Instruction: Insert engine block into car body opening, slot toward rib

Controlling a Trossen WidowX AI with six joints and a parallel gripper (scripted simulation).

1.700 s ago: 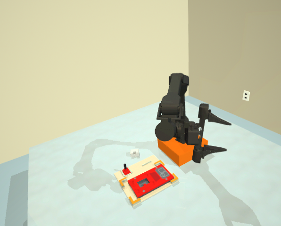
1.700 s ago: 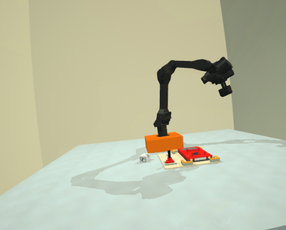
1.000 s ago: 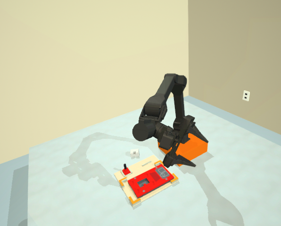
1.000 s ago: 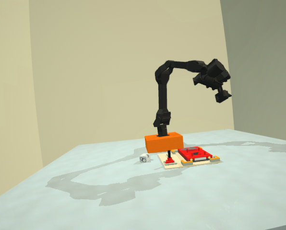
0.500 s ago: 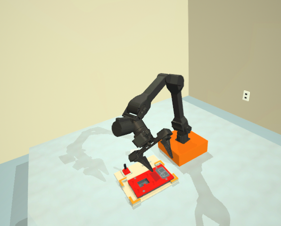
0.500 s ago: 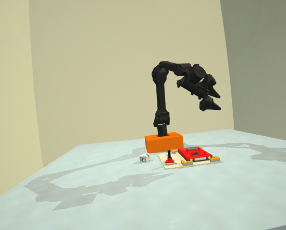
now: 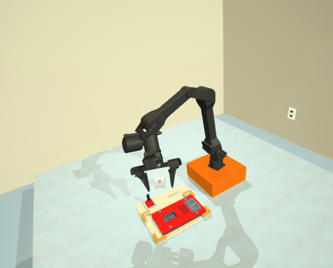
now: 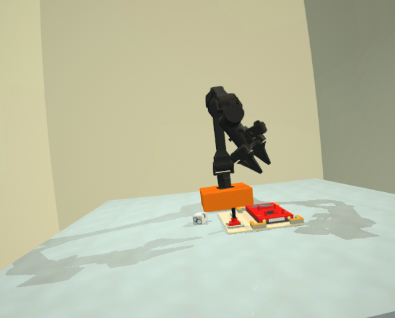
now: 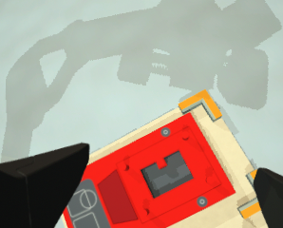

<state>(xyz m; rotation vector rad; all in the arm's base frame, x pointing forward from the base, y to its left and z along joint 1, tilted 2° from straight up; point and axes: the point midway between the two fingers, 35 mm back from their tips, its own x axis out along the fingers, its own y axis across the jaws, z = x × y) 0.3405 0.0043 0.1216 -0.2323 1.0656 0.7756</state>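
The engine block lies 120 mm behind my gripper tip, 190 mm to the right of it and 150 mm below it. Also, from my gripper tip: black post: 120 mm to the right, 140 mm below.
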